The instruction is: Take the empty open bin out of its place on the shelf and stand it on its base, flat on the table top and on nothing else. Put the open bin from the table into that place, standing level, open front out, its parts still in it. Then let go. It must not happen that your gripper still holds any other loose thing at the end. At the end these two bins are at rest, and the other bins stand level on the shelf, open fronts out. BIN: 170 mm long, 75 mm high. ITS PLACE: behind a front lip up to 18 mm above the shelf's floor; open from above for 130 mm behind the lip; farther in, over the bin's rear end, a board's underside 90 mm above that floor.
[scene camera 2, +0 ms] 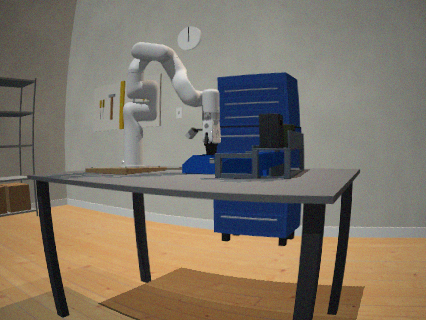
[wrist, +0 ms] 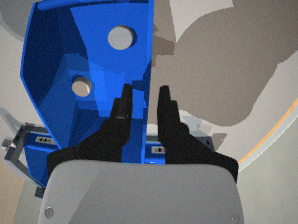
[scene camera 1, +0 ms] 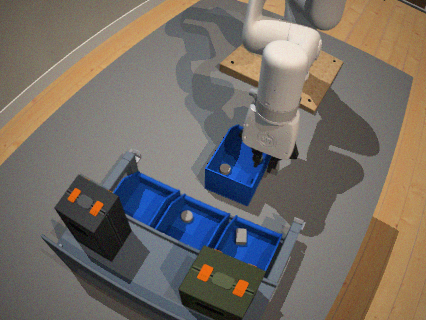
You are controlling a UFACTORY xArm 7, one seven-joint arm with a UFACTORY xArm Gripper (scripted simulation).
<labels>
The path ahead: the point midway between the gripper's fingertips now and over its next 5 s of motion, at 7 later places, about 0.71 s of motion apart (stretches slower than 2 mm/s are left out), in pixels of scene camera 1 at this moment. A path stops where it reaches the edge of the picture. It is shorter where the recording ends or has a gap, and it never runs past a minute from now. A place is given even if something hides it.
My gripper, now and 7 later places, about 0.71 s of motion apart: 264,165; 265,160; 266,153; 269,141; 270,136; 257,139; 177,154; 154,157
</labels>
